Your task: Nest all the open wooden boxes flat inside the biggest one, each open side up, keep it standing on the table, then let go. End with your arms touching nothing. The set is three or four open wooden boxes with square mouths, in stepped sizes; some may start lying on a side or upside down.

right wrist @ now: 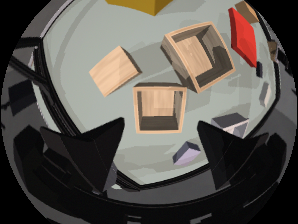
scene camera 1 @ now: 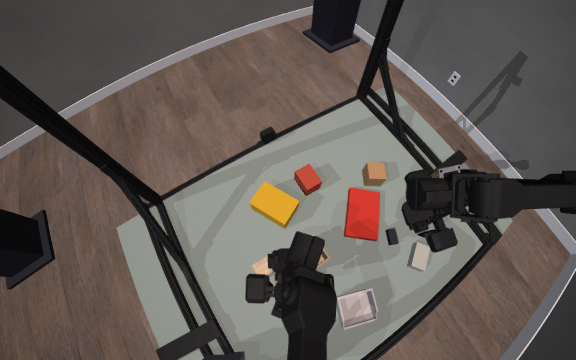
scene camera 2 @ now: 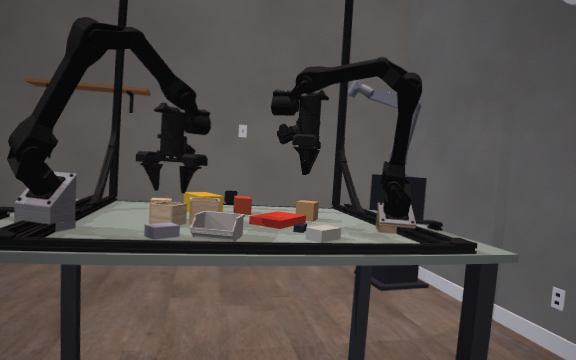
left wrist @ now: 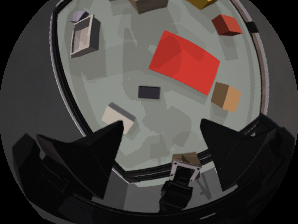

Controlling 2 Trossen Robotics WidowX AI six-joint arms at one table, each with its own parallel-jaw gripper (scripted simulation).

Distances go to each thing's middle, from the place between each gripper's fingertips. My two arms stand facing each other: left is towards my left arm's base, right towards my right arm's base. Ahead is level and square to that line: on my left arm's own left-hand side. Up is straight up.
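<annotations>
The middle-sized wooden box (scene camera 2: pixel 160 212) is 10 cm below my right hand. Counted from that right hand, the grey bin (scene camera 2: pixel 208 225) is 9 cm below, 16 cm ahead and 11 cm to the left, whereas the small wooden box (right wrist: pixel 117 68) is 9 cm below, 2 cm to the right and 7 cm behind. The biggest wooden box (right wrist: pixel 201 46) is 10 cm below my right hand, 4 cm behind it and 9 cm to the left of it.
My left hand (scene camera 1: pixel 413 218) is 17 cm above the red slab (scene camera 1: pixel 362 216), 4 cm to the left of it and 10 cm past it. From my left hand, the grey bin is 16 cm below, 10 cm ahead and 24 cm to the right. The middle-sized wooden box is 17 cm below my left hand, 6 cm behind it and 35 cm to the right of it, and the biggest wooden box, counted from the same left hand, is 17 cm below, 10 cm behind and 25 cm to the right.
</annotations>
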